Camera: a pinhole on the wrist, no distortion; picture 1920 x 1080 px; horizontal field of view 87.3 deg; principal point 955.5 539.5 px. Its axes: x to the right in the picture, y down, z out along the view. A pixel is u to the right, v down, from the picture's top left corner.
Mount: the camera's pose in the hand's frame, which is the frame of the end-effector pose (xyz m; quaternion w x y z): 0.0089 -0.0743 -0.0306 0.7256 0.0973 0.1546 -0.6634
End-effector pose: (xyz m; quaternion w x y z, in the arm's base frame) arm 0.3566 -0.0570 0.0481 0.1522 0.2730 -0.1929 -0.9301
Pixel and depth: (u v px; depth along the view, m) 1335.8 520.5 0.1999
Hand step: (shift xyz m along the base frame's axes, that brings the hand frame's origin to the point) -0.1353 0.2127 -0.0075
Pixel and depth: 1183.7 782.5 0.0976
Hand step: -0.0862 0.1084 -0.0355
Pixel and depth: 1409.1 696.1 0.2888
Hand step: -0.2322 0.2733 -0.0217
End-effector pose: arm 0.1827 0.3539 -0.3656 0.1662 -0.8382 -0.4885 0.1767
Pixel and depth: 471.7 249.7 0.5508
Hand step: -0.3482 -0.0229 -0.4873
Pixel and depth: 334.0 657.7 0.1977
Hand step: -0.0905 0.0700 -0.1662
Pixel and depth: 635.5 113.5 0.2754
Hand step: -0.2373 -0.0016 -0.1770
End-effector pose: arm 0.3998 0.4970 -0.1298 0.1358 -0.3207 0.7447 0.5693
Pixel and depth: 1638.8 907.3 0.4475
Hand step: 0.0913 0.1030 -0.5961
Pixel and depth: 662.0 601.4 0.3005
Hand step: -0.0232 0.2316 -0.1883
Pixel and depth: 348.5 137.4 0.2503
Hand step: 0.0350 0.2663 -0.0618
